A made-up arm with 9 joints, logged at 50 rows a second.
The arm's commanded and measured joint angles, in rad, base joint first. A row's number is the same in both.
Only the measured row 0 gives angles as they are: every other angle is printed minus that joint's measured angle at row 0.
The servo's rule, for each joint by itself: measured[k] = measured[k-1] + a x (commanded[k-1-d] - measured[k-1]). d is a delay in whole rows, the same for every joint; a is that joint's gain. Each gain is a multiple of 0.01, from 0.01 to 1. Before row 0 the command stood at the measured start. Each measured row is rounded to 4 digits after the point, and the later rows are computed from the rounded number. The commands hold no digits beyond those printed.
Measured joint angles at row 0: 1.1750 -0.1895 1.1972 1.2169 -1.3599 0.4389 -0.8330 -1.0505 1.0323
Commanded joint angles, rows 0 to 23: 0.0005 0.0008 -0.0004 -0.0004 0.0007 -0.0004 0.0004 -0.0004 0.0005; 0.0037 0.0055 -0.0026 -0.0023 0.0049 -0.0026 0.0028 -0.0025 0.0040; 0.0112 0.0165 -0.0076 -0.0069 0.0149 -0.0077 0.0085 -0.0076 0.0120; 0.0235 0.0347 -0.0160 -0.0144 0.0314 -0.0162 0.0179 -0.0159 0.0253; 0.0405 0.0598 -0.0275 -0.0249 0.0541 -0.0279 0.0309 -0.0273 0.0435; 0.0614 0.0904 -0.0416 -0.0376 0.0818 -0.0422 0.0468 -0.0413 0.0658; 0.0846 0.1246 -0.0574 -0.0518 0.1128 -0.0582 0.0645 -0.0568 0.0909; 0.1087 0.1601 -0.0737 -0.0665 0.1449 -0.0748 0.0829 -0.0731 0.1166; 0.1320 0.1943 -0.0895 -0.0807 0.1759 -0.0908 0.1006 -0.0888 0.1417; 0.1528 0.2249 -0.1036 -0.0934 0.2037 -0.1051 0.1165 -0.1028 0.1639; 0.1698 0.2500 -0.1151 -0.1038 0.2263 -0.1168 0.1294 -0.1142 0.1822; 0.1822 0.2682 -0.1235 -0.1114 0.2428 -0.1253 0.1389 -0.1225 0.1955; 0.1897 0.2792 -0.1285 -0.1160 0.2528 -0.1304 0.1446 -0.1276 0.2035; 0.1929 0.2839 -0.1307 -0.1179 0.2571 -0.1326 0.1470 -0.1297 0.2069; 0.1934 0.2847 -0.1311 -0.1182 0.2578 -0.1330 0.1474 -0.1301 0.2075; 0.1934 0.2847 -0.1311 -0.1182 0.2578 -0.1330 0.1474 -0.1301 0.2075; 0.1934 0.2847 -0.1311 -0.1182 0.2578 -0.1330 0.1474 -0.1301 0.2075; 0.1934 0.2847 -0.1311 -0.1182 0.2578 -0.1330 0.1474 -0.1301 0.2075; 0.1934 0.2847 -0.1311 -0.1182 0.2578 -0.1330 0.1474 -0.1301 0.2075; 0.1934 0.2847 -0.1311 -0.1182 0.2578 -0.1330 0.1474 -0.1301 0.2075; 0.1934 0.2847 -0.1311 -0.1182 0.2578 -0.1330 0.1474 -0.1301 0.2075; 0.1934 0.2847 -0.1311 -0.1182 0.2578 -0.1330 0.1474 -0.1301 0.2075; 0.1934 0.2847 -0.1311 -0.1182 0.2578 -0.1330 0.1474 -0.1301 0.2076; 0.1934 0.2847 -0.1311 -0.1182 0.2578 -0.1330 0.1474 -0.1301 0.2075
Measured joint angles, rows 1 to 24: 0.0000 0.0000 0.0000 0.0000 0.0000 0.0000 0.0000 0.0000 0.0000; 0.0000 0.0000 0.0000 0.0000 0.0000 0.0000 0.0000 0.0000 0.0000; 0.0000 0.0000 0.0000 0.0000 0.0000 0.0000 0.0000 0.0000 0.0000; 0.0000 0.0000 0.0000 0.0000 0.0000 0.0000 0.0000 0.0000 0.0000; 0.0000 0.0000 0.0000 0.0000 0.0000 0.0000 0.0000 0.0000 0.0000; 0.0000 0.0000 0.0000 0.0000 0.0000 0.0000 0.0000 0.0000 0.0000; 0.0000 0.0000 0.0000 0.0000 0.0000 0.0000 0.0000 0.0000 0.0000; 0.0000 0.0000 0.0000 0.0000 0.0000 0.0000 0.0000 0.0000 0.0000; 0.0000 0.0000 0.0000 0.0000 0.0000 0.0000 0.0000 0.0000 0.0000; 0.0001 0.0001 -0.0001 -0.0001 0.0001 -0.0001 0.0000 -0.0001 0.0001; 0.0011 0.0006 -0.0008 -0.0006 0.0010 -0.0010 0.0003 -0.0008 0.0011; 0.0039 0.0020 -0.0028 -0.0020 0.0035 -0.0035 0.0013 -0.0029 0.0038; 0.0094 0.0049 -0.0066 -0.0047 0.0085 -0.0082 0.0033 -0.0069 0.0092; 0.0181 0.0098 -0.0127 -0.0091 0.0167 -0.0155 0.0066 -0.0132 0.0178; 0.0302 0.0171 -0.0211 -0.0154 0.0284 -0.0254 0.0114 -0.0219 0.0298; 0.0454 0.0268 -0.0316 -0.0234 0.0436 -0.0375 0.0178 -0.0327 0.0451; 0.0631 0.0388 -0.0438 -0.0329 0.0618 -0.0513 0.0256 -0.0452 0.0630; 0.0824 0.0528 -0.0571 -0.0434 0.0823 -0.0659 0.0346 -0.0587 0.0827; 0.1021 0.0683 -0.0706 -0.0544 0.1042 -0.0804 0.0444 -0.0724 0.1030; 0.1211 0.0847 -0.0835 -0.0653 0.1262 -0.0939 0.0546 -0.0854 0.1228; 0.1382 0.1012 -0.0951 -0.0754 0.1472 -0.1055 0.0647 -0.0969 0.1410; 0.1526 0.1172 -0.1048 -0.0843 0.1662 -0.1147 0.0743 -0.1064 0.1566; 0.1639 0.1322 -0.1123 -0.0917 0.1826 -0.1213 0.0830 -0.1136 0.1692; 0.1722 0.1459 -0.1178 -0.0975 0.1961 -0.1256 0.0907 -0.1187 0.1788
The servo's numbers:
d 9
a 0.28 0.09 0.29 0.22 0.18 0.37 0.12 0.31 0.25

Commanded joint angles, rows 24 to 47: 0.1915 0.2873 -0.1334 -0.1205 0.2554 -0.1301 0.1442 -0.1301 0.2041; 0.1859 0.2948 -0.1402 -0.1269 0.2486 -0.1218 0.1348 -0.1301 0.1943; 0.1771 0.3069 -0.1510 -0.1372 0.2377 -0.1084 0.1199 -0.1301 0.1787; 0.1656 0.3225 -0.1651 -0.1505 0.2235 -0.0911 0.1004 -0.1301 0.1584; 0.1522 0.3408 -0.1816 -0.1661 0.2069 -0.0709 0.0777 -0.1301 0.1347; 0.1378 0.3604 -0.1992 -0.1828 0.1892 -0.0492 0.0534 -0.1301 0.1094; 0.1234 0.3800 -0.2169 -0.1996 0.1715 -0.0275 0.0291 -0.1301 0.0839; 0.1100 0.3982 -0.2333 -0.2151 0.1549 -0.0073 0.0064 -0.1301 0.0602; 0.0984 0.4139 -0.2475 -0.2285 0.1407 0.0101 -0.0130 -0.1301 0.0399; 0.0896 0.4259 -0.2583 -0.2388 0.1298 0.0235 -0.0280 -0.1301 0.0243; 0.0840 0.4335 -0.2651 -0.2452 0.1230 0.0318 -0.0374 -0.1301 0.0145; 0.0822 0.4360 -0.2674 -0.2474 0.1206 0.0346 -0.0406 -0.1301 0.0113; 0.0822 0.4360 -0.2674 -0.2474 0.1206 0.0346 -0.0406 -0.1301 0.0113; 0.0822 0.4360 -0.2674 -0.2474 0.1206 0.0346 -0.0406 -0.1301 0.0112; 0.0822 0.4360 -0.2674 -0.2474 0.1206 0.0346 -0.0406 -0.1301 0.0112; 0.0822 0.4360 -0.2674 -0.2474 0.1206 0.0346 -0.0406 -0.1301 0.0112; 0.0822 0.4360 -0.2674 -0.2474 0.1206 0.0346 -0.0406 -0.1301 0.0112; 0.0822 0.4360 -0.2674 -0.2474 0.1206 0.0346 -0.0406 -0.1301 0.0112; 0.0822 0.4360 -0.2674 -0.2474 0.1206 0.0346 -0.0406 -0.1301 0.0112; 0.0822 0.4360 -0.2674 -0.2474 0.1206 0.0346 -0.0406 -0.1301 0.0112; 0.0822 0.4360 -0.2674 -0.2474 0.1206 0.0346 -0.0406 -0.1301 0.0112; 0.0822 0.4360 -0.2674 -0.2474 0.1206 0.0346 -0.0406 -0.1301 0.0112; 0.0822 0.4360 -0.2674 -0.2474 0.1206 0.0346 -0.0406 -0.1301 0.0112; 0.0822 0.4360 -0.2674 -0.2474 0.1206 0.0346 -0.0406 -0.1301 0.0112
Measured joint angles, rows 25 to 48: 0.1781 0.1584 -0.1217 -0.1021 0.2072 -0.1283 0.0975 -0.1222 0.1860; 0.1824 0.1698 -0.1244 -0.1056 0.2163 -0.1300 0.1035 -0.1246 0.1914; 0.1855 0.1801 -0.1263 -0.1084 0.2238 -0.1311 0.1088 -0.1263 0.1954; 0.1877 0.1895 -0.1277 -0.1106 0.2299 -0.1318 0.1134 -0.1275 0.1984; 0.1893 0.1981 -0.1287 -0.1123 0.2349 -0.1322 0.1175 -0.1283 0.2007; 0.1904 0.2059 -0.1294 -0.1136 0.2390 -0.1325 0.1211 -0.1289 0.2024; 0.1912 0.2130 -0.1299 -0.1146 0.2424 -0.1327 0.1243 -0.1293 0.2037; 0.1918 0.2195 -0.1302 -0.1154 0.2452 -0.1328 0.1271 -0.1295 0.2047; 0.1922 0.2254 -0.1305 -0.1160 0.2475 -0.1329 0.1295 -0.1297 0.2054; 0.1920 0.2310 -0.1313 -0.1170 0.2489 -0.1319 0.1313 -0.1298 0.2051; 0.1903 0.2367 -0.1339 -0.1192 0.2488 -0.1282 0.1317 -0.1299 0.2024; 0.1866 0.2430 -0.1389 -0.1232 0.2468 -0.1209 0.1303 -0.1300 0.1965; 0.1807 0.2502 -0.1465 -0.1292 0.2426 -0.1099 0.1267 -0.1300 0.1870; 0.1727 0.2584 -0.1567 -0.1373 0.2362 -0.0955 0.1208 -0.1300 0.1739; 0.1629 0.2676 -0.1690 -0.1473 0.2277 -0.0784 0.1127 -0.1300 0.1578; 0.1518 0.2777 -0.1829 -0.1588 0.2176 -0.0596 0.1027 -0.1300 0.1393; 0.1401 0.2885 -0.1975 -0.1712 0.2063 -0.0402 0.0911 -0.1300 0.1195; 0.1284 0.2998 -0.2120 -0.1838 0.1945 -0.0216 0.0786 -0.1300 0.0996; 0.1175 0.3111 -0.2254 -0.1959 0.1829 -0.0049 0.0658 -0.1300 0.0808; 0.1081 0.3221 -0.2369 -0.2067 0.1721 0.0087 0.0534 -0.1300 0.0642; 0.1008 0.3324 -0.2457 -0.2157 0.1628 0.0183 0.0421 -0.1300 0.0510; 0.0956 0.3417 -0.2520 -0.2227 0.1552 0.0243 0.0322 -0.1300 0.0411; 0.0918 0.3502 -0.2565 -0.2281 0.1490 0.0281 0.0235 -0.1300 0.0336; 0.0891 0.3579 -0.2597 -0.2323 0.1439 0.0305 0.0158 -0.1300 0.0280
